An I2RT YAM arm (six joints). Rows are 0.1 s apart.
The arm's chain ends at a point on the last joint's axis. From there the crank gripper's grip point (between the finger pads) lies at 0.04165 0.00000 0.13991 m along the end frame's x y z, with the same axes.
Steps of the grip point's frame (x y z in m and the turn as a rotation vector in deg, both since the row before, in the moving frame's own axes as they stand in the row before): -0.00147 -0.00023 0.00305 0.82 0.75 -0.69; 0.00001 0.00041 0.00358 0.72 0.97 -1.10; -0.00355 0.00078 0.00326 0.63 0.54 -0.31; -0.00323 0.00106 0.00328 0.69 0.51 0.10; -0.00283 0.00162 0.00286 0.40 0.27 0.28; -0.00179 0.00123 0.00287 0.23 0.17 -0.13
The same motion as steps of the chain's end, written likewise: -0.00328 0.00228 0.00363 0.82 0.75 -0.69; -0.00233 0.00299 0.00432 0.72 0.97 -1.10; -0.00486 0.00255 0.00367 0.63 0.54 -0.31; -0.00448 0.00267 0.00367 0.69 0.51 0.10; -0.00349 0.00239 0.00306 0.40 0.27 0.28; -0.00220 0.00189 0.00300 0.23 0.17 -0.13
